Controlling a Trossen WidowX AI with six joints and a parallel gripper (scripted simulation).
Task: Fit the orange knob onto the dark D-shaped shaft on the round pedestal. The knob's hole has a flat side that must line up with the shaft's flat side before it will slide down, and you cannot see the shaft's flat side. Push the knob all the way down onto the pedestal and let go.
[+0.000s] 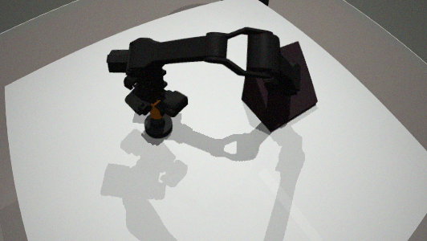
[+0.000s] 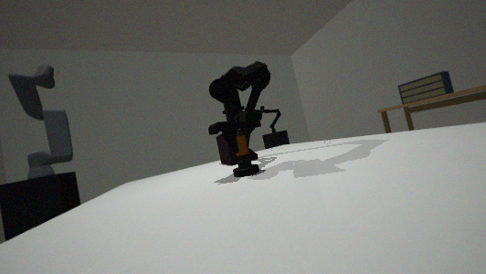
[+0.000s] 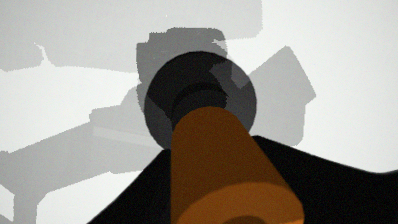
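The orange knob is 2 cm above my gripper tip. Round my gripper tip: dark pedestal: 4 cm below.
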